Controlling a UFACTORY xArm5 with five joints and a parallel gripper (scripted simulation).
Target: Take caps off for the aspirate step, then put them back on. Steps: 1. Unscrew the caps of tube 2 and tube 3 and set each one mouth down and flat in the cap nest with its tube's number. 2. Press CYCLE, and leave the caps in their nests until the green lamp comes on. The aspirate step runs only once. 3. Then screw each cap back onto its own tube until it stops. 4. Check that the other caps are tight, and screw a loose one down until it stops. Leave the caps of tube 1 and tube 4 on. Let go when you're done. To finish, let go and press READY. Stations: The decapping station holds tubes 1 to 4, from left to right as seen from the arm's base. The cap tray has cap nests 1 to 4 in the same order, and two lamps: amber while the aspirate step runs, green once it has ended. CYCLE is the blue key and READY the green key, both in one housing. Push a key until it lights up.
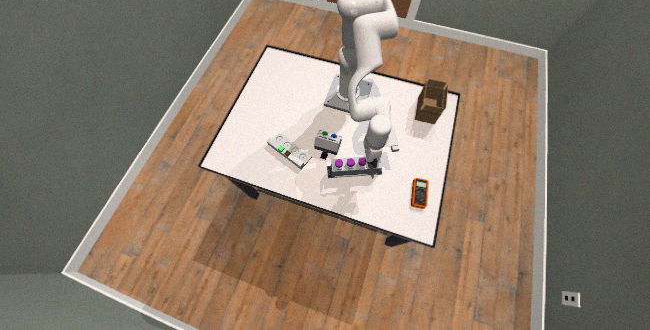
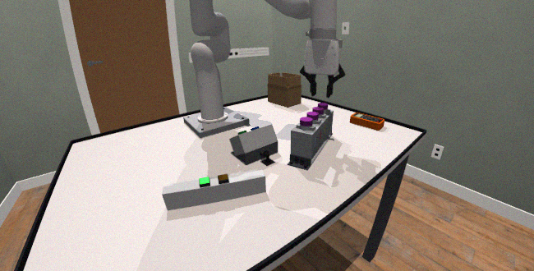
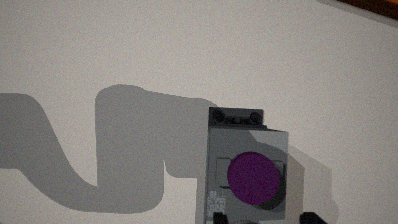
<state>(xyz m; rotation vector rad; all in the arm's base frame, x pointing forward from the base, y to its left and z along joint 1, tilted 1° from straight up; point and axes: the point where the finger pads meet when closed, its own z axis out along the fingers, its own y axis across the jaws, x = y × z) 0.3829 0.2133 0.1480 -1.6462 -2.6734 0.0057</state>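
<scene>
My gripper is now 60 mm above the purple cap, 20 mm to the left of it and 10 mm short of it. Also, from my hand: key housing (210 mm to the right, 120 mm below, 70 mm behind); then blue key (190 mm to the right, 110 mm below, 90 mm behind); then grey decapping station (170 mm below, 50 mm to the right, 20 mm ahead).
</scene>
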